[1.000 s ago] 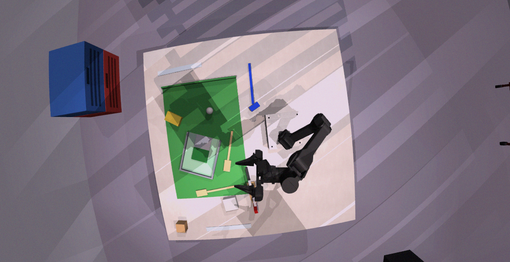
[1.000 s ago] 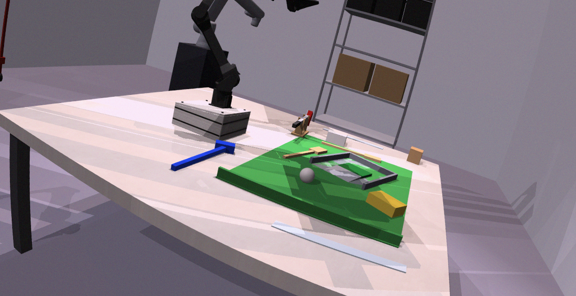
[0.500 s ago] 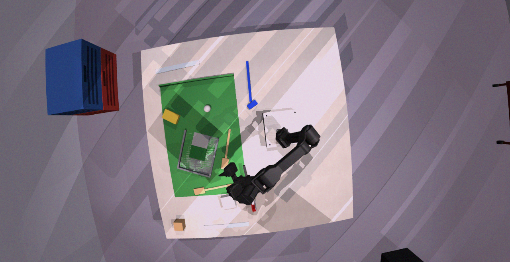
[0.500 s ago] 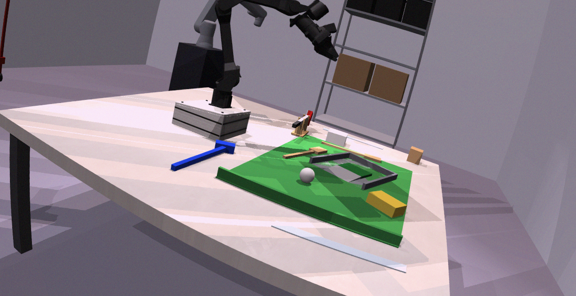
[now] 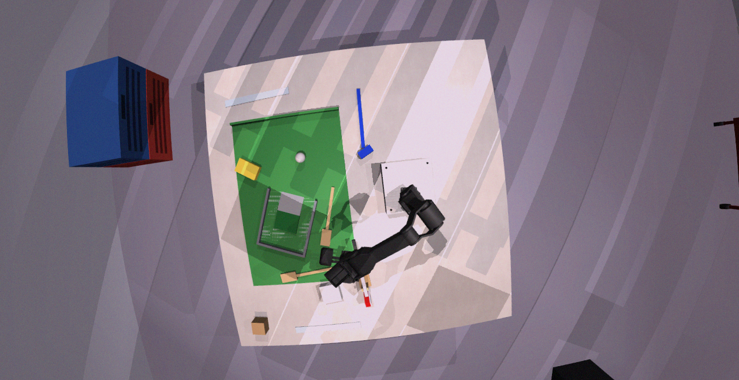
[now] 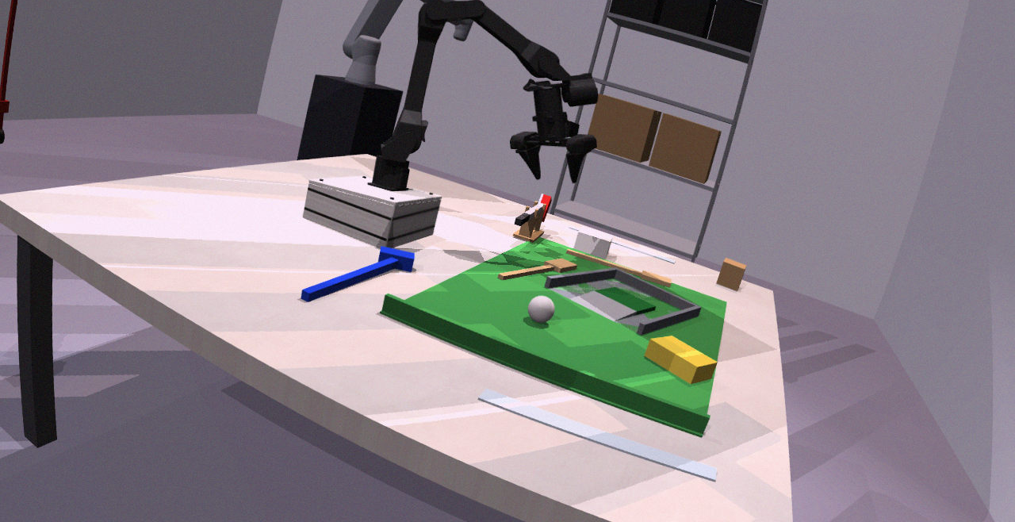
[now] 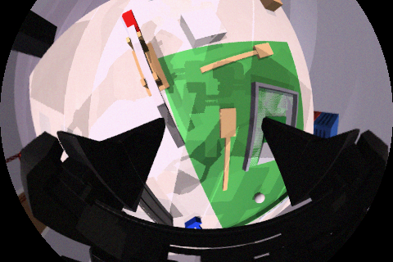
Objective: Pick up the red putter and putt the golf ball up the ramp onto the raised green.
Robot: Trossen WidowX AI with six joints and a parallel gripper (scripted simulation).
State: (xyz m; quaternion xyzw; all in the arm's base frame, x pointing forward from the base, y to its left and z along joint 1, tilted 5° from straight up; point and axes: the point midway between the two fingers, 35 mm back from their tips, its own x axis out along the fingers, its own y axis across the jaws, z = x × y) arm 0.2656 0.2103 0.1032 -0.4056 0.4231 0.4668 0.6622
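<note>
The blue putter lies 52 cm to the right of my gripper tip, 15 cm below it and 9 cm behind it. Round my gripper tip: green mat (21 cm to the right, 21 cm ahead, 16 cm below); red putter (10 cm to the left, 10 cm below, 7 cm behind); white golf ball (39 cm to the right, 17 cm ahead, 14 cm below).
</note>
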